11 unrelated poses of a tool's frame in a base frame.
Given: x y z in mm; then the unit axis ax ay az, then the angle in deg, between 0 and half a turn.
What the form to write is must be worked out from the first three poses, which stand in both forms.
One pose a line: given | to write
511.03 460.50 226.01 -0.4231 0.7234 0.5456 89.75 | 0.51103 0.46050 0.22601 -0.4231 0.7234 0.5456 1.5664
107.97 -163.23 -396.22 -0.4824 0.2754 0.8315 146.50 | 0.10797 -0.16323 -0.39622 -0.4824 0.2754 0.8315 2.5569
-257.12 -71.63 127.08 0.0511 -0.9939 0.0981 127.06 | -0.25712 -0.07163 0.12708 0.0511 -0.9939 0.0981 2.2176
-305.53 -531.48 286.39 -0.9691 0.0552 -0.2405 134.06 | -0.30553 -0.53148 0.28639 -0.9691 0.0552 -0.2405 2.3398
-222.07 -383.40 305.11 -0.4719 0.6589 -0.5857 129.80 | -0.22207 -0.38340 0.30511 -0.4719 0.6589 -0.5857 2.2654
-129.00 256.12 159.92 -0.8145 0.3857 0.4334 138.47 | -0.12900 0.25612 0.15992 -0.8145 0.3857 0.4334 2.4168
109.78 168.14 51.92 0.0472 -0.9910 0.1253 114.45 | 0.10978 0.16814 0.05192 0.0472 -0.9910 0.1253 1.9975
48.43 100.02 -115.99 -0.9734 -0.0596 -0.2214 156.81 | 0.04843 0.10002 -0.11599 -0.9734 -0.0596 -0.2214 2.7369
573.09 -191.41 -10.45 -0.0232 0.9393 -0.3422 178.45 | 0.57309 -0.19141 -0.01045 -0.0232 0.9393 -0.3422 3.1145
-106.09 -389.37 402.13 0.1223 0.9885 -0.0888 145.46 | -0.10609 -0.38937 0.40213 0.1223 0.9885 -0.0888 2.5388
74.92 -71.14 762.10 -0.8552 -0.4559 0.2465 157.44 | 0.07492 -0.07114 0.76210 -0.8552 -0.4559 0.2465 2.7478
